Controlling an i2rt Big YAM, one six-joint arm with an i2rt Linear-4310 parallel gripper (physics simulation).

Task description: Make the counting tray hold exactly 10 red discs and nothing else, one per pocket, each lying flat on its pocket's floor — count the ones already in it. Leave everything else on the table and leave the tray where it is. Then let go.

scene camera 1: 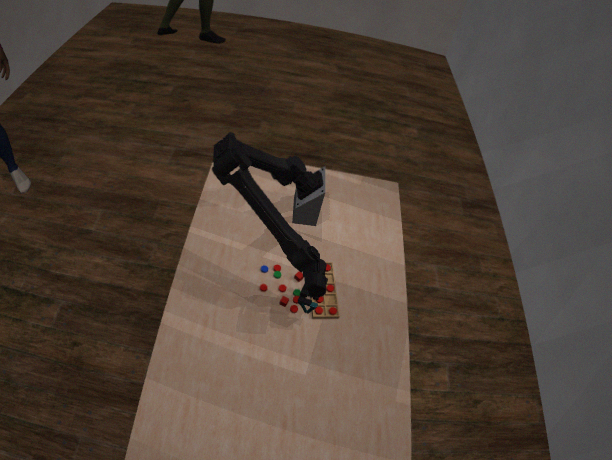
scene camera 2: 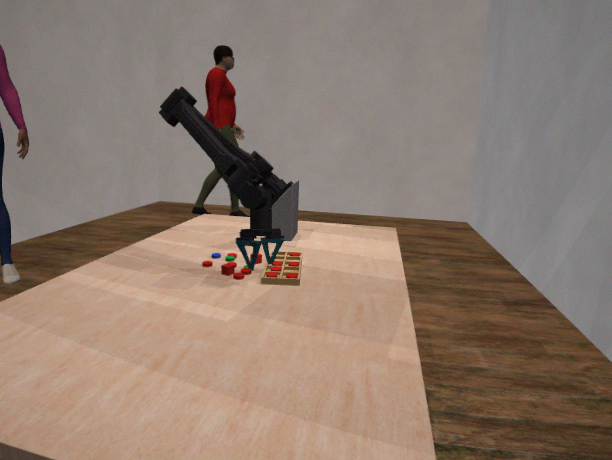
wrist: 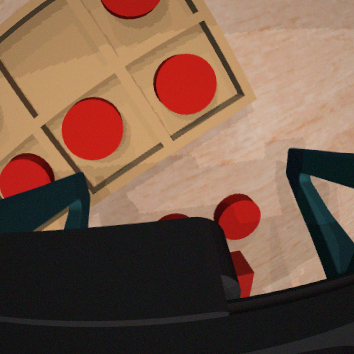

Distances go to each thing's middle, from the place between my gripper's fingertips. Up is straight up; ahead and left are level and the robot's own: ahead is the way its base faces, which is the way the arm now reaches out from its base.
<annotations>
Now: hand 70 mm past the wooden counting tray [scene camera 2: 284, 257], 50 mm to the right of it and 20 mm above it.
</annotations>
